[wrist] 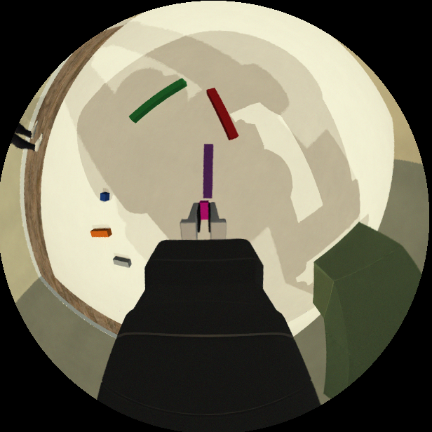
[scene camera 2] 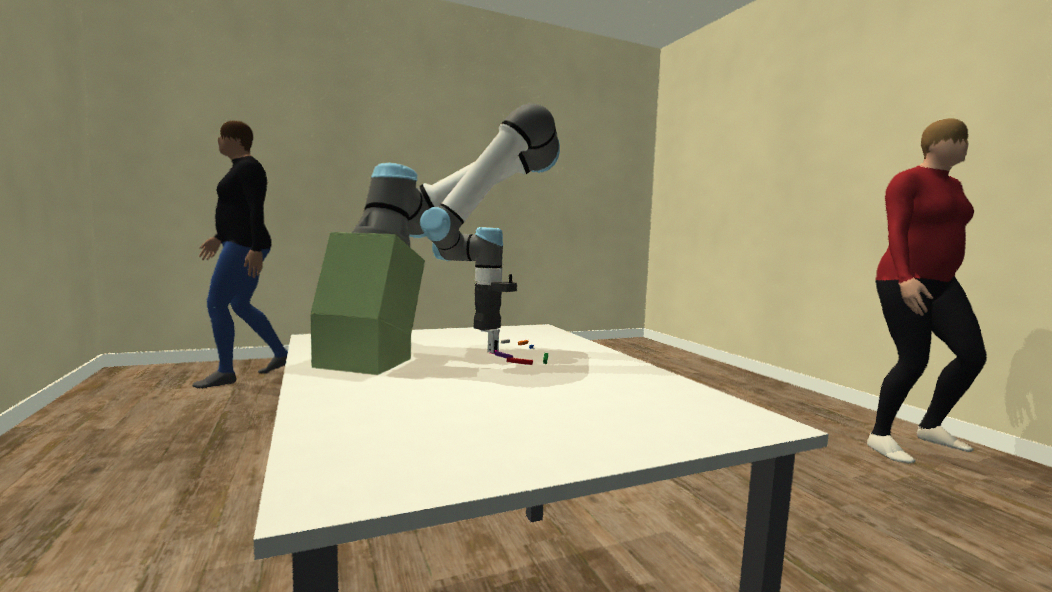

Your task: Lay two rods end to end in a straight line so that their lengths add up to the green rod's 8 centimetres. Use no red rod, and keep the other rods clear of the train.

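Places are measured from the arm's base along level axes (x ahead, y left, z up), in millimetres.
Where they show: gripper, fingertip midpoint: point(scene camera 2: 493, 352); arm's base at its link origin: point(scene camera 2: 379, 246).
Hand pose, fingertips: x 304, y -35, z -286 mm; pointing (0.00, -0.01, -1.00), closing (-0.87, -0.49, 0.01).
Each offset is from my fingertips to the centre of the thing. Level surfaces: height alone.
My gripper point(scene camera 2: 493, 350) point(wrist: 204, 211) is shut on a short magenta rod point(wrist: 204, 208), low at the table. The magenta rod is in line, or nearly so, with the purple rod @[dx +19, dy -43, dz +0 mm] point(scene camera 2: 503, 354) point(wrist: 208, 171), just off its near end in the wrist view; whether it touches the table is hard to tell. A thin strip shows between their ends there. The red rod @[dx +41, dy -113, dz +0 mm] point(scene camera 2: 519, 361) point(wrist: 222, 114) lies slanted beyond the purple rod's far end, apart from it. The green rod @[dx +121, dy -97, dz +0 mm] point(scene camera 2: 545, 358) point(wrist: 158, 100) lies farther off, at upper left in the wrist view.
A small blue block @[dx +132, dy +46, dz +0 mm] point(scene camera 2: 531, 346) point(wrist: 104, 196), an orange rod @[dx +127, dy +105, dz +0 mm] point(scene camera 2: 523, 342) point(wrist: 101, 233) and a grey rod @[dx +78, dy +134, dz +0 mm] point(scene camera 2: 504, 340) point(wrist: 122, 261) lie left of the gripper in the wrist view. The green pedestal point(scene camera 2: 356, 301) point(wrist: 370, 300) stands on the white table @[dz -5 mm] point(scene camera 2: 441, 441). Two people stand beyond the table.
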